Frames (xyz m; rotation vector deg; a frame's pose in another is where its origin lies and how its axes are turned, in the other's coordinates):
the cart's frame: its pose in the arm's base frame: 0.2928 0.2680 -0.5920 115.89 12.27 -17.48
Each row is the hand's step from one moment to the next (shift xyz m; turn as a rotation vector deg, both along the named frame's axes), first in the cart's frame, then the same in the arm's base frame.
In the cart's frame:
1: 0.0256 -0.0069 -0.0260 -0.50 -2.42 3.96
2: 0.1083 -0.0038 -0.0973 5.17 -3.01 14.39
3: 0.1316 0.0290 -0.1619 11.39 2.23 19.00
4: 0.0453 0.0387 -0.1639 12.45 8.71 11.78
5: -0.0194 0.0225 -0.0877 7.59 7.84 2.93
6: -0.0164 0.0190 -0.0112 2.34 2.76 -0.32
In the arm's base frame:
1: 0.0256 0.0268 -0.0024 -1.64 -2.45 -3.62
2: 0.1139 0.0906 0.0059 2.32 -11.38 -10.39
3: 0.1532 0.1339 0.0547 9.15 -17.74 -9.86
4: 0.0740 0.1296 0.0902 12.86 -14.20 -1.56
5: -0.0014 0.0677 0.0631 9.07 -6.01 3.04
6: -0.0089 0.0011 0.0260 3.04 -0.91 1.76

